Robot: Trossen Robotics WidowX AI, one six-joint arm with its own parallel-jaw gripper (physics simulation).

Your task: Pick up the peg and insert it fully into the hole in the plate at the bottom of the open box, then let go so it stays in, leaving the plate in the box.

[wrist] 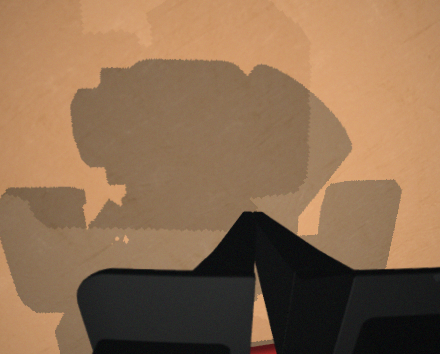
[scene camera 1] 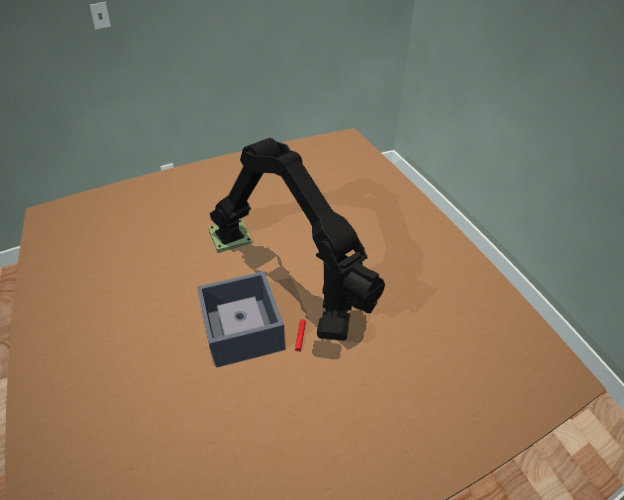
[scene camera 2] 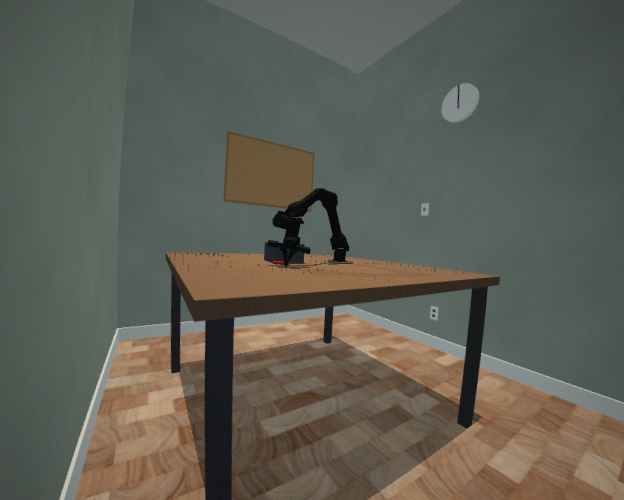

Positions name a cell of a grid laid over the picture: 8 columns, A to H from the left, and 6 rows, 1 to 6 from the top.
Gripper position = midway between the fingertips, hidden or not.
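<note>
Dark blue-grey box (scene camera 1: D5), out of frame in the wrist view. Pale plate (scene camera 1: D4), likewise out of frame in the wrist view. My gripper (scene camera 1: E4) (wrist: E4).
</note>
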